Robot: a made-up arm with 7 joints.
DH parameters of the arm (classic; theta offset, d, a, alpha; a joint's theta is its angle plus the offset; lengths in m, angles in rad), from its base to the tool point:
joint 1: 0 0.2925 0 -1.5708
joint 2: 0 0 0 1.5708
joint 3: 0 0.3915 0.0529 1.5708
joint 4: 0 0 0.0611 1.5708
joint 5: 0 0.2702 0 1.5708
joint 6: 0 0 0.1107 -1.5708
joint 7: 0 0.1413 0 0
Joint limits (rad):
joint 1: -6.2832..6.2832
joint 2: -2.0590..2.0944
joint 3: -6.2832..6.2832
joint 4: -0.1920..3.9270
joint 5: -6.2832..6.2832
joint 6: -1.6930..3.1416
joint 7: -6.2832..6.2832
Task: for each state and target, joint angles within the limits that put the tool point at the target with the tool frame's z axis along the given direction. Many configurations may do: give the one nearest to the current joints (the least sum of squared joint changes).
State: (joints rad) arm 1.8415 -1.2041 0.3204 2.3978 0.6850 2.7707 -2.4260
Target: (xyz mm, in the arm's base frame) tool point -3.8 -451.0 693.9 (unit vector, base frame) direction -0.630 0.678 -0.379
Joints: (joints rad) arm 1.8917 -1.2297 0.1661 2.5183 0.6374 2.4243 -2.4260
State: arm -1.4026 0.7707 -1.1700 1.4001 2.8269 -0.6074 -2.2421
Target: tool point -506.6 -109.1 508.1 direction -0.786 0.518 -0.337
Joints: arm -2.1269 0.7675 -1.1394 1.9286 2.8108 -0.6529 -2.2421
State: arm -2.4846 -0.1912 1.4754 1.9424 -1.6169 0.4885 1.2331
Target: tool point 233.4 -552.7 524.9 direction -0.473 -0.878 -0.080
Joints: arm -3.3956 -0.6166 1.8041 1.4319 -1.3701 0.3839 1.2331
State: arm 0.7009 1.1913 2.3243 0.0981 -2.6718 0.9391 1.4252
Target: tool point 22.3 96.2 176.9 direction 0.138 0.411 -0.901
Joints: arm 0.0308 1.1422 1.4557 -0.1794 -2.1474 1.4268 1.4252
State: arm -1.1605 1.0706 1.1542 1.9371 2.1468 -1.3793 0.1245
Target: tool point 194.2 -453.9 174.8 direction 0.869 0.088 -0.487
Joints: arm -1.9712 1.5082 1.4880 1.6315 2.4704 -0.6879 0.1245
